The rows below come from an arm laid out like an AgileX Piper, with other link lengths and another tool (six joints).
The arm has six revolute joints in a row. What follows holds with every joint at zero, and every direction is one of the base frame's.
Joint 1 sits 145.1 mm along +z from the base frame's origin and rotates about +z.
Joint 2 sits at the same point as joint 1 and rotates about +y.
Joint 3 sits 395.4 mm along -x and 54.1 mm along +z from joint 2 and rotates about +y.
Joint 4 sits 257.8 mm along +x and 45.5 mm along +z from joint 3 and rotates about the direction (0.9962, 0, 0.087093).
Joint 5 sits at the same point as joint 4 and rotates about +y.
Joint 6 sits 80.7 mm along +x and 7.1 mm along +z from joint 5 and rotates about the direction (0.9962, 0, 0.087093).
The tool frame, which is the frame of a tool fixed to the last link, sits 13.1 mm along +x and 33 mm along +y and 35 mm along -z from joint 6; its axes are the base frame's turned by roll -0.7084, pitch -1.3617 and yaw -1.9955 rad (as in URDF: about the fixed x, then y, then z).
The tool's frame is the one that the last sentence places.
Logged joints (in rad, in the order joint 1, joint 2, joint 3, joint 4, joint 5, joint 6), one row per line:
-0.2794, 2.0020, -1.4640, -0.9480, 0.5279, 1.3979
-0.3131, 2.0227, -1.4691, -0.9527, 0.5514, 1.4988
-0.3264, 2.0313, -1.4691, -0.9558, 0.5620, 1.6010
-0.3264, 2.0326, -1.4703, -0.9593, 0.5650, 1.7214
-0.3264, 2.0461, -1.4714, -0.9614, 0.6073, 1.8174
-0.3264, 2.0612, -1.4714, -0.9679, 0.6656, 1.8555
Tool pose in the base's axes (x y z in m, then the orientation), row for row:
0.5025, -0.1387, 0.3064, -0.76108, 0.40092, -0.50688, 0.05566
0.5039, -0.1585, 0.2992, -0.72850, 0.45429, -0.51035, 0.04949
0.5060, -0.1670, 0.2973, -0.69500, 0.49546, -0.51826, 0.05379
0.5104, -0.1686, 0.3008, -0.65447, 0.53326, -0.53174, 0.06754
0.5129, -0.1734, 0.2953, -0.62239, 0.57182, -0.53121, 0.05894
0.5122, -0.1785, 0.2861, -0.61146, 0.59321, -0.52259, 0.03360
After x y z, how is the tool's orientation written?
As a quaternion, x y z w.
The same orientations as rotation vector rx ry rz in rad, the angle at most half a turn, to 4 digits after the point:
-2.3098, 1.2168, -1.5383
-2.2192, 1.3839, -1.5547
-2.1117, 1.5054, -1.5747
-1.9721, 1.6069, -1.6023
-1.8852, 1.7320, -1.6090
-1.8809, 1.8248, -1.6075

